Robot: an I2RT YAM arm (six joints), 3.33 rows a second.
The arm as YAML. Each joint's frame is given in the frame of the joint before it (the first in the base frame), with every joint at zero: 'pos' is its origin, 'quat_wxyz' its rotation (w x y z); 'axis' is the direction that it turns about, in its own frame. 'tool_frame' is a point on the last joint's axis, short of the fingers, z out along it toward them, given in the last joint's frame.
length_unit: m
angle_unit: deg
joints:
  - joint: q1
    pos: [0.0, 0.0, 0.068]
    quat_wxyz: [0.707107, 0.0, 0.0, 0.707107]
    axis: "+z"
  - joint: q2
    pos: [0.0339, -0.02, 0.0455]
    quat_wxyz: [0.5, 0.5, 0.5, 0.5]
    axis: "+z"
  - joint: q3
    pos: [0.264, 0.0, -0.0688]
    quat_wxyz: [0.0, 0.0, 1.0, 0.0]
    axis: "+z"
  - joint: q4
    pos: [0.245, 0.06, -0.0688]
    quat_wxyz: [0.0, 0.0, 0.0, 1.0]
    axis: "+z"
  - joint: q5
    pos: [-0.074, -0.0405, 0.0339]
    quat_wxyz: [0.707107, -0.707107, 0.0, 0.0]
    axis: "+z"
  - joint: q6
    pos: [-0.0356, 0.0, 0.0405]
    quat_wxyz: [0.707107, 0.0, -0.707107, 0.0]
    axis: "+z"
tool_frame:
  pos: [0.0, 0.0, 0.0]
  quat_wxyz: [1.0, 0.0, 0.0, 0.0]
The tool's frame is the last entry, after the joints.
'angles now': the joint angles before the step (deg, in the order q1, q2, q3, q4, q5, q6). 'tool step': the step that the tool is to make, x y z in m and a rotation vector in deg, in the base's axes. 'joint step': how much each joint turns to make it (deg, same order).
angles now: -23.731 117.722 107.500 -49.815 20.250 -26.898
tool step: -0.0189 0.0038 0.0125 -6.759 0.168 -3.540
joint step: -0.007 -5.333 -5.793 3.132 7.180 -0.252
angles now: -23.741 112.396 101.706 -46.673 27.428 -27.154
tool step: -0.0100 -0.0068 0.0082 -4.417 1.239 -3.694
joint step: -1.004 -1.435 -0.622 -0.003 5.269 -0.252
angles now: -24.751 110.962 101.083 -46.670 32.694 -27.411
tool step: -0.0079 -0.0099 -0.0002 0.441 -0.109 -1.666
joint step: -1.702 -0.475 -0.620 -0.084 -0.392 0.254
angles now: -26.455 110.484 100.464 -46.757 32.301 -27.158
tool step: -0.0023 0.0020 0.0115 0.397 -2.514 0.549
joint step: -0.006 -1.235 0.609 0.004 -1.533 0.433
